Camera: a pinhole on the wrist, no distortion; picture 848 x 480 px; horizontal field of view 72.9 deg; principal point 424.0 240.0 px. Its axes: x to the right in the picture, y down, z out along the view. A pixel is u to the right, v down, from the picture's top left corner.
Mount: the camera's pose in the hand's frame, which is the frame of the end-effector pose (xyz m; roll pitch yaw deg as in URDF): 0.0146 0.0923 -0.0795 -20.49 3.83 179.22
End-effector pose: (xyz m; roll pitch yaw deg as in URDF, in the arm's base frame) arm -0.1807 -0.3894 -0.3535 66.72 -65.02 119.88
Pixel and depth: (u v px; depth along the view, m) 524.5 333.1 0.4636
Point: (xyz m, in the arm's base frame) 0.1437 -0.2498 -0.4414
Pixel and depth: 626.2 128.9 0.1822
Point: -0.0668 -0.4551 -0.3690
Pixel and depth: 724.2 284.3 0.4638
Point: 0.1836 -0.3444 -0.5720
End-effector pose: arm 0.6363 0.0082 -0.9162 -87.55 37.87 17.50
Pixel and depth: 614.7 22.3 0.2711
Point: 0.4521 0.1678 -0.9263
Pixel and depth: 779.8 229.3 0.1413
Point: 0.5333 0.0277 -0.9008
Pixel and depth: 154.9 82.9 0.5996
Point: 0.6537 0.5986 -1.0786
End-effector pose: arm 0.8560 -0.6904 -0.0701 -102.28 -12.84 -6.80
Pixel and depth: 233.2 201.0 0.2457
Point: 0.9631 -0.5488 -0.1060
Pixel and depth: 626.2 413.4 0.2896
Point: 0.7616 -0.5086 -0.0403
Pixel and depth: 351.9 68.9 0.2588
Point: 0.9291 -0.5265 -0.1737
